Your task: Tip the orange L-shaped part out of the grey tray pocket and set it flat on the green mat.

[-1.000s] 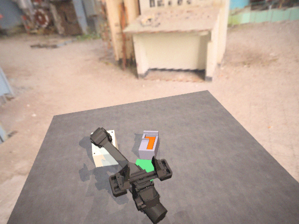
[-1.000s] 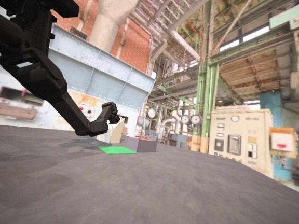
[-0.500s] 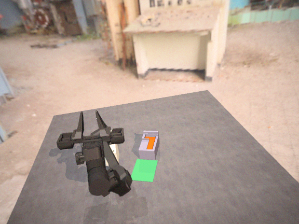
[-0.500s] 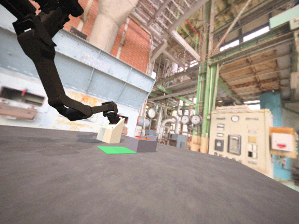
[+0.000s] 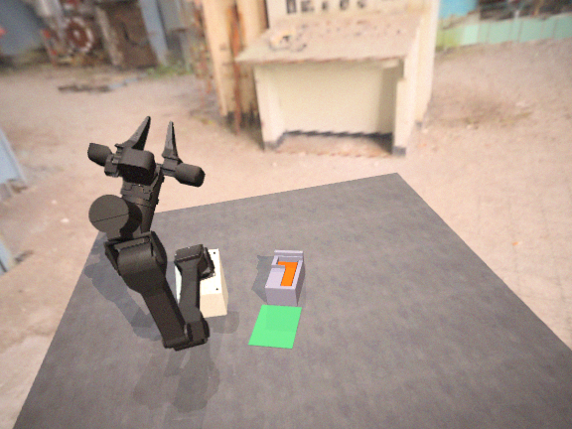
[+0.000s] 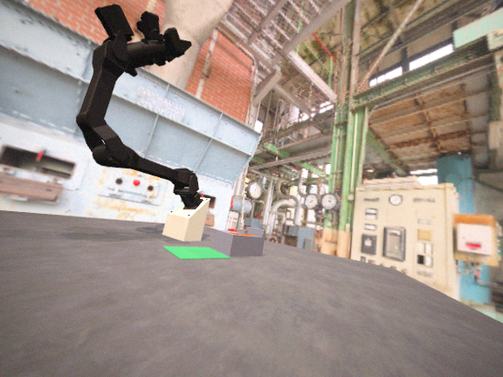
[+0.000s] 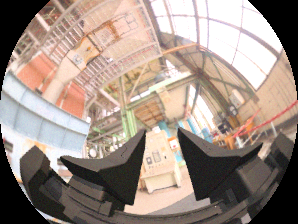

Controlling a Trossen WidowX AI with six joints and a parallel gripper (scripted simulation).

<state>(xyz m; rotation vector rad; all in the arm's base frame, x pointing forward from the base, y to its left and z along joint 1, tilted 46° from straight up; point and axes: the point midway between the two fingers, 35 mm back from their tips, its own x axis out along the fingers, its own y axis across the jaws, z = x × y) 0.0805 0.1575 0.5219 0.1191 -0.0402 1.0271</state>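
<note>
Right now my gripper tip is 60 cm above the orange L-shaped part, 25 cm to the right of it and 22 cm short of it. The rest, counted from my gripper tip: green mat: 66 cm below, 15 cm ahead, 10 cm to the left.
</note>
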